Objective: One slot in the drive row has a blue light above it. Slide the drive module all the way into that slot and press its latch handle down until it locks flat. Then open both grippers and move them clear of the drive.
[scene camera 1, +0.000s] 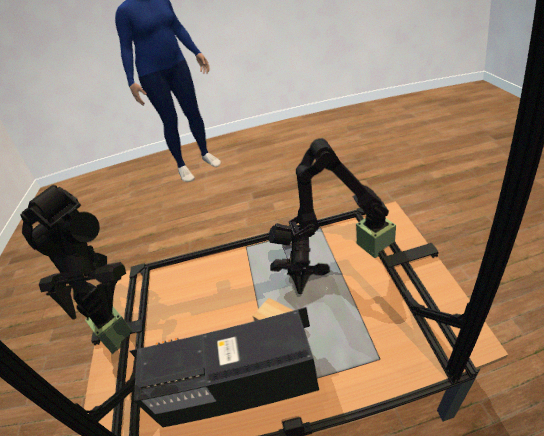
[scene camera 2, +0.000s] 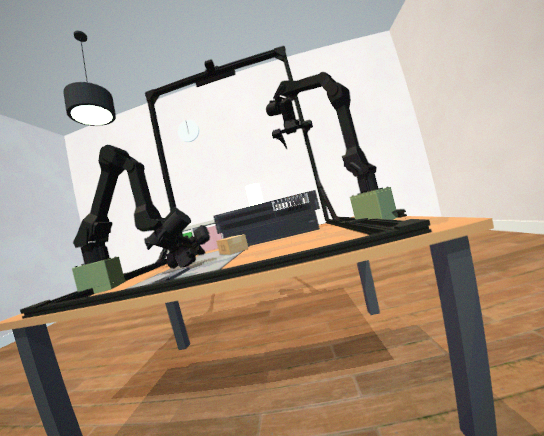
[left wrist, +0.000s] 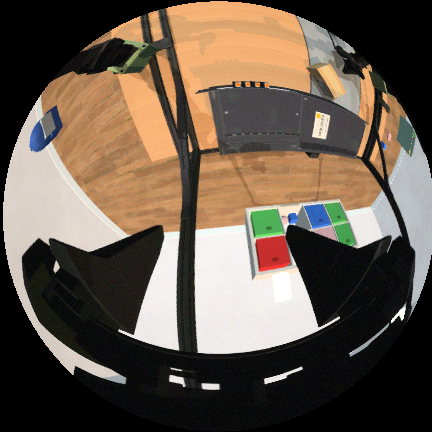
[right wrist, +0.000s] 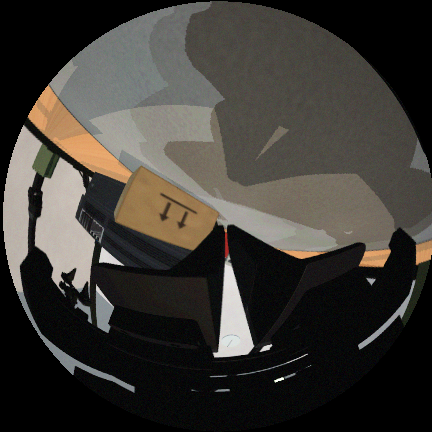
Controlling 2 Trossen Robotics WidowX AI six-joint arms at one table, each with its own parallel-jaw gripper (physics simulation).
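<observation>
There is a cardboard box here, resting on a grey mat. My left gripper is open and holds nothing, and I can also see it in the left wrist view. My right gripper is part of the scene as well; scene camera 2 shows it, and so does the right wrist view.
</observation>
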